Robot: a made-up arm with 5 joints.
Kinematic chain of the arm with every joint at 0, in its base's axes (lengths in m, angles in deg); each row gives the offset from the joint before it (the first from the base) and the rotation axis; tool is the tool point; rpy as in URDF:
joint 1: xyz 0.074 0 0.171 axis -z
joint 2: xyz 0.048 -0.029 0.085 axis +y
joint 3: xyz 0.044 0 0.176 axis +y
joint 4: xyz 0.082 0 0.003 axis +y
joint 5: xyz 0.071 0.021 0 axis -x
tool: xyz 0 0 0 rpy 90 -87.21 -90
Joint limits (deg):
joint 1: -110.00..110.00
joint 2: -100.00..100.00
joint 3: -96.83..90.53
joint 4: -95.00..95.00
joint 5: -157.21..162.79
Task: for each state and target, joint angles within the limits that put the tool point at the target. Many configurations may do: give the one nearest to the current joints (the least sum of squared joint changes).
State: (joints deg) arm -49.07 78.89 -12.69 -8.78 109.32
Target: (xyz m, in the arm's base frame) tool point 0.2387 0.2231 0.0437
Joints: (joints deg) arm -55.22 99.94 -27.50 -12.75 109.32
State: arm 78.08 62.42 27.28 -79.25 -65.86
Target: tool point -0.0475 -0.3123 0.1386
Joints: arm 109.89 85.92 -21.92 -52.90 -65.86
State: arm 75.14 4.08 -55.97 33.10 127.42
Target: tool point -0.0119 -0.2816 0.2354
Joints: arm 105.41 47.67 -18.89 50.48 127.42
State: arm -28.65 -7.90 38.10 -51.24 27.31
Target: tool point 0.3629 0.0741 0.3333
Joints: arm -15.92 28.12 19.58 -48.85 27.31
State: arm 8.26 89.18 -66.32 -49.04 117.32
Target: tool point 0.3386 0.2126 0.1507
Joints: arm -40.13 100.00 -54.19 -66.68 117.32
